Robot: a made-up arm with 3 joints.
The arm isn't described. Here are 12 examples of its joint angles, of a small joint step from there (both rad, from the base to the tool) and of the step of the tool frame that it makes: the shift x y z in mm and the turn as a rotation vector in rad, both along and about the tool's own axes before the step.
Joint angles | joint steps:
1: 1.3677 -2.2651 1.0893 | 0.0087 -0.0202 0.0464
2: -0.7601 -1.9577 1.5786 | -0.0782 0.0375 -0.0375
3: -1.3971 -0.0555 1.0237 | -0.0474 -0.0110 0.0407
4: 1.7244 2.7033 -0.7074 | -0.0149 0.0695 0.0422
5: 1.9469 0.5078 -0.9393 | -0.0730 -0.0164 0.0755
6: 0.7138 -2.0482 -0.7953 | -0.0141 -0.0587 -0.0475
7: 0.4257 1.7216 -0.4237 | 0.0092 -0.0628 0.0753
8: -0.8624 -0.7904 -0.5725 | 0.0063 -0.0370 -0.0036
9: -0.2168 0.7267 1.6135 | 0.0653 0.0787 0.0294
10: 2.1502 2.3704 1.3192 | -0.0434 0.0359 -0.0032
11: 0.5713 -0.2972 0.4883 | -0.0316 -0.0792 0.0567
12: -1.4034 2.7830 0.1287 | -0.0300 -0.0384 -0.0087
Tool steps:
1: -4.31 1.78 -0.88 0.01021 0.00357 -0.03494
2: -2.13 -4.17 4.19 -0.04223 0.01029 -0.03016
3: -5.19 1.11 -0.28 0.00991 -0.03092 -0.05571
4: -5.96 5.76 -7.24 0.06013 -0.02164 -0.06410
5: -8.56 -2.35 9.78 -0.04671 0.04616 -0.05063
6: 8.35 -3.23 4.87 -0.04059 0.02430 0.08386
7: -7.77 0.47 2.45 -0.00997 0.06354 -0.03579
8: 2.82 -1.52 2.74 -0.02183 0.01251 0.02741
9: -11.25 3.43 -0.64 0.02868 0.12872 -0.05537
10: 1.52 -0.71 -0.20 -0.00367 0.02290 0.03765
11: -7.75 -2.59 8.53 -0.06826 -0.00087 -0.06266
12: 4.15 -1.98 4.95 -0.04507 0.01150 0.04500
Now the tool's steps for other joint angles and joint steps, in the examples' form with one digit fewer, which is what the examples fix.
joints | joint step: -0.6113 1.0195 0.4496 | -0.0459 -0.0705 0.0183
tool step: 1.5 -3.1 9.8 -0.0781 -0.0390 0.0036
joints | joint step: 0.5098 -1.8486 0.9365 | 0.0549 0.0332 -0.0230
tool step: 7.2 4.1 -5.2 0.0560 -0.0177 0.0544
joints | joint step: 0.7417 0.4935 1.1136 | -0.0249 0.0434 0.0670
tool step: -8.0 5.4 -5.9 0.0683 0.0277 -0.0500
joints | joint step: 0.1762 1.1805 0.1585 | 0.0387 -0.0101 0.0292
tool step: -6.2 1.3 -2.9 0.0217 0.0443 -0.0344
